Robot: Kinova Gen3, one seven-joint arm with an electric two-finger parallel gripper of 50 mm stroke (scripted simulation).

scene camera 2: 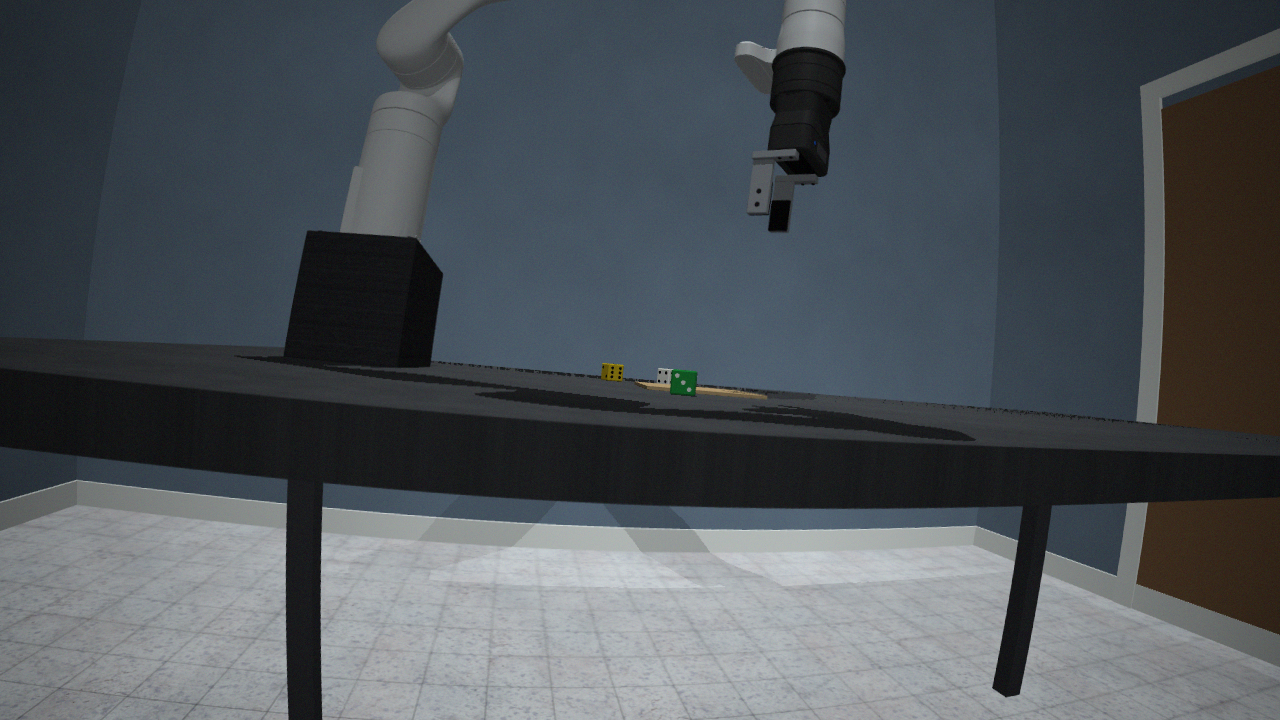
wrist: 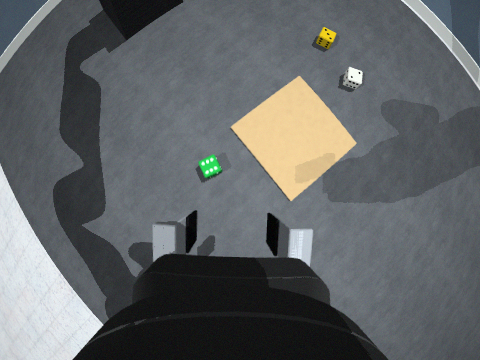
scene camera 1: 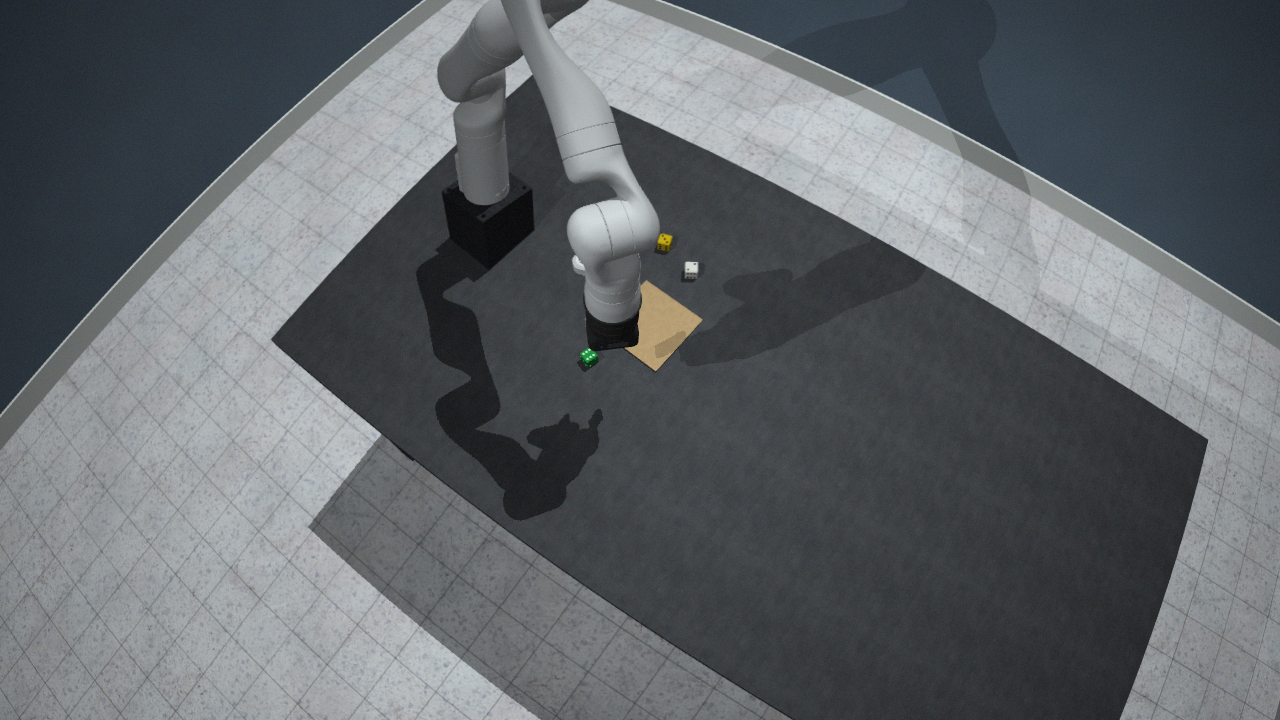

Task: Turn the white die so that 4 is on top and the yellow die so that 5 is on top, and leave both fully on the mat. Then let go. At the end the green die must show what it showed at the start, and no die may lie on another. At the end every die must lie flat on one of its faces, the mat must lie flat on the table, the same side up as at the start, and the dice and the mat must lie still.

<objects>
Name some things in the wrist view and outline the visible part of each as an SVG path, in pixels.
The gripper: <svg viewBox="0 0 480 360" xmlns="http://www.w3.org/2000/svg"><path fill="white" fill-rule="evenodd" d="M72 359L388 360L356 323L344 313L330 306L330 291L328 287L310 268L313 230L311 228L299 227L279 213L268 213L266 243L274 256L282 258L185 255L185 252L190 252L197 240L197 210L186 210L168 222L156 222L153 224L153 264L133 285L132 305L112 316Z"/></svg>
A tan mat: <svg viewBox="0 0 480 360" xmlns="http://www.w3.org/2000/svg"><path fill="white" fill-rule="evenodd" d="M300 76L231 126L231 129L251 151L290 201L357 144L330 109Z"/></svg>
</objects>
